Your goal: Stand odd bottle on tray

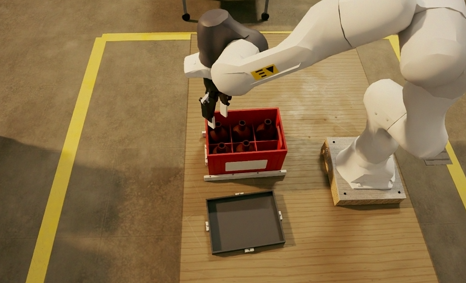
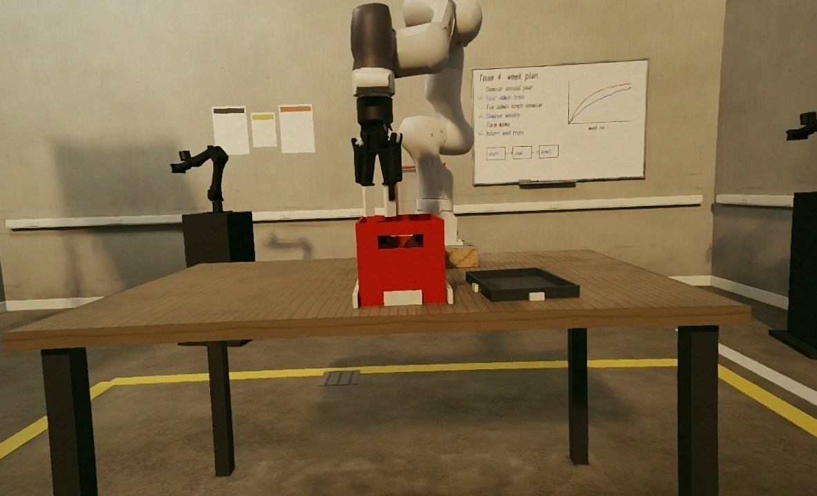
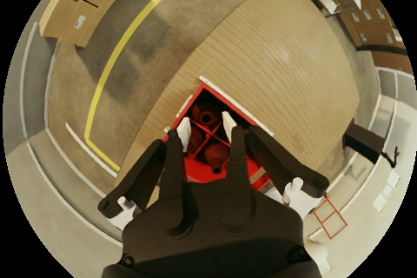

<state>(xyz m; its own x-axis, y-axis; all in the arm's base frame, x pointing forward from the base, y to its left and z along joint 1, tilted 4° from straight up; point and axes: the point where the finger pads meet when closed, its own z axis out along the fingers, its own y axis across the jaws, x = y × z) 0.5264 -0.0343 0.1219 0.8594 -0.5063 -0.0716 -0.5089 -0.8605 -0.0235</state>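
Right now my hand is 10 cm past the crate, 2 cm to the right of it and 13 cm above it. From my hand the other things lie so: glass bottle 11 cm behind, 6 cm to the left, 13 cm below; dark tray 15 cm behind, 29 cm to the left, 20 cm below.
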